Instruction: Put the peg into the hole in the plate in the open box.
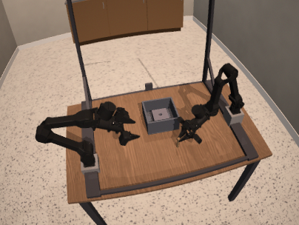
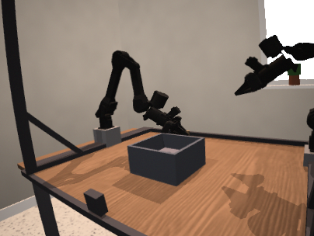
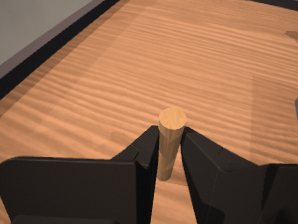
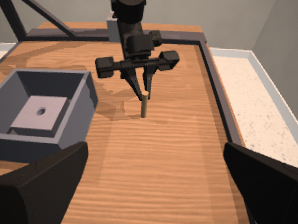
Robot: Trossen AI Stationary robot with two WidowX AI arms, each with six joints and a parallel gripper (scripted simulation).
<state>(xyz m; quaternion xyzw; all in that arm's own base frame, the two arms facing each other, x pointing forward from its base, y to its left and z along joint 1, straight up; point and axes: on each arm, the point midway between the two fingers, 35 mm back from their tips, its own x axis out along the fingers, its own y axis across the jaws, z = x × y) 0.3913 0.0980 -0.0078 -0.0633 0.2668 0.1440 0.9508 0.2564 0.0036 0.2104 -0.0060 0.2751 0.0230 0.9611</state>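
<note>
The wooden peg is 4 cm below my left hand and 3 cm to the right of it. The rest, counted from my left hand: box 22 cm behind, 5 cm below, 4 cm to the right.
</note>
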